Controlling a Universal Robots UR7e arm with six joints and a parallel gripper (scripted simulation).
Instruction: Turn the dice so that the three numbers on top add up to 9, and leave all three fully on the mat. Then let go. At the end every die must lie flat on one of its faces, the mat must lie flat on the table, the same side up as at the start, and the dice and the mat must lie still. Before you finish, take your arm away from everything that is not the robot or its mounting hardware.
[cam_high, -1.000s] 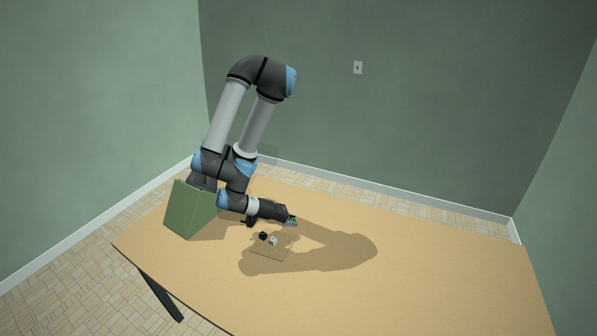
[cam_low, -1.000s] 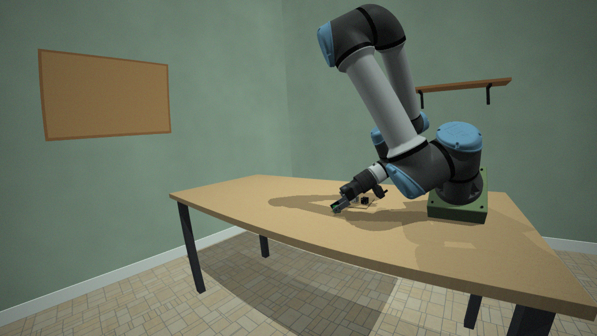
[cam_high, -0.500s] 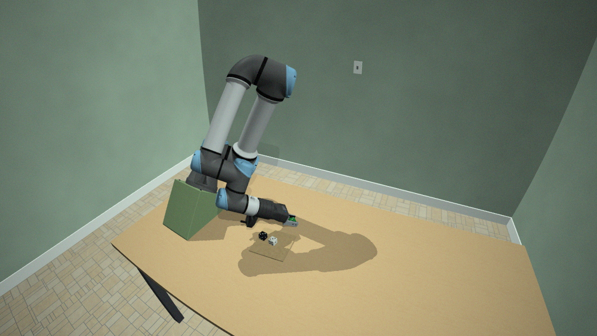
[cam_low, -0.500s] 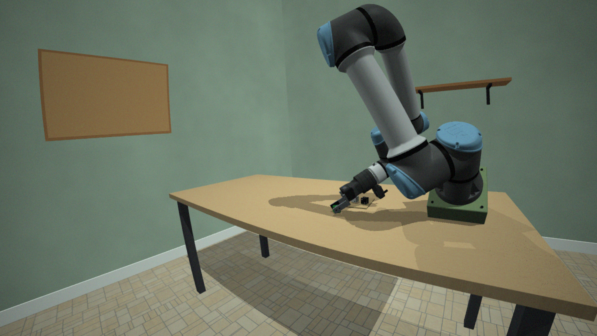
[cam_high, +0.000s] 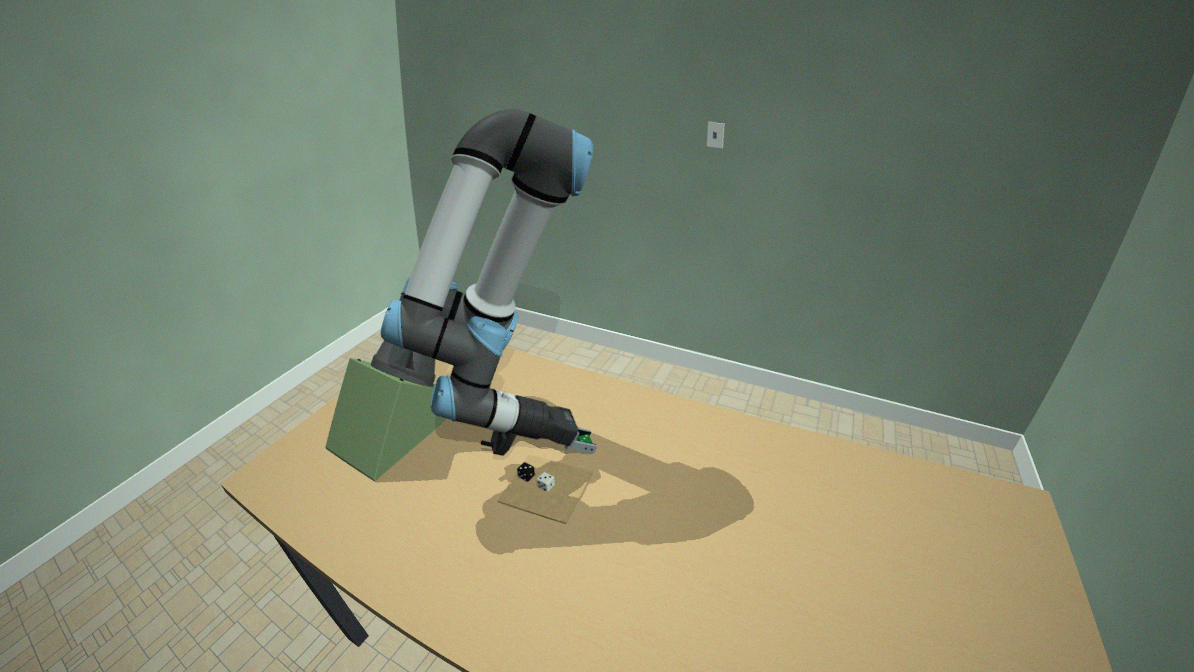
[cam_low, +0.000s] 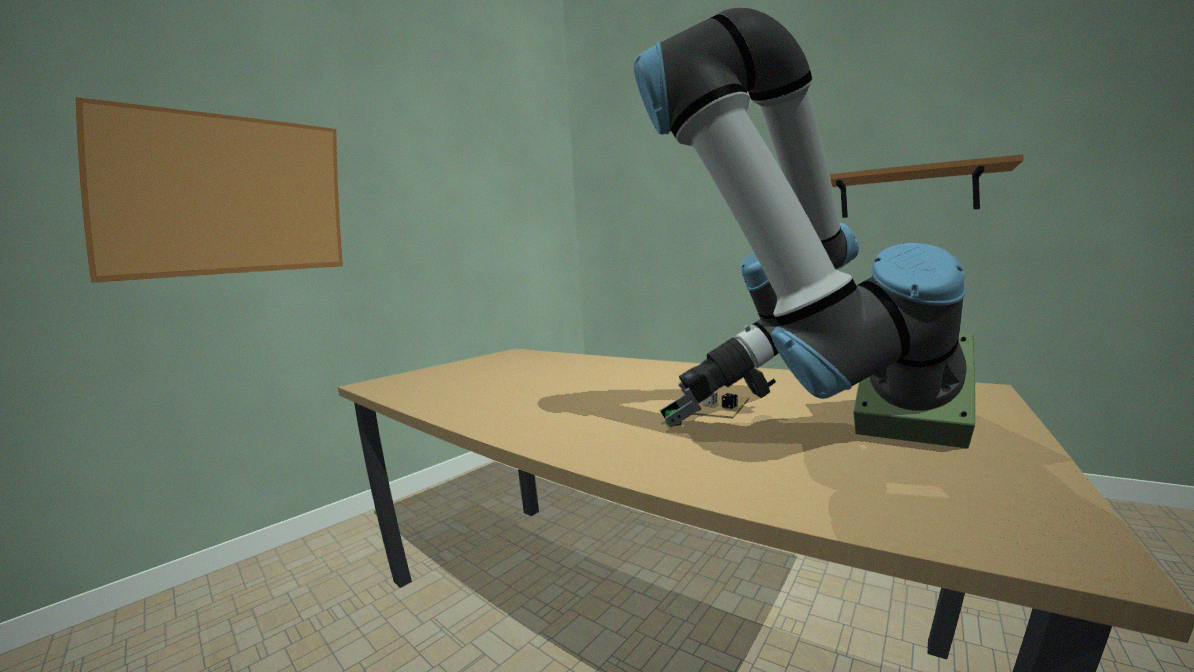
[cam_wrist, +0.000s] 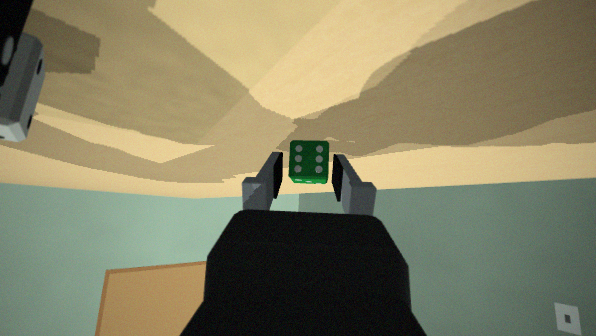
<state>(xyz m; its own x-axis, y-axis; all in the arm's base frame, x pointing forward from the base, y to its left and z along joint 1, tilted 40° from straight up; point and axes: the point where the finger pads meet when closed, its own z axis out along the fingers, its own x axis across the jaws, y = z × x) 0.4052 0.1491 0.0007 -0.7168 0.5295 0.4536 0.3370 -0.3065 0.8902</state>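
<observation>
My gripper is now 1 cm above the green die. Round my hand: white die 1 cm behind, 14 cm to the right; black die 6 cm behind, 13 cm to the right; tan mat 1 cm behind, 14 cm to the right, 2 cm below.
</observation>
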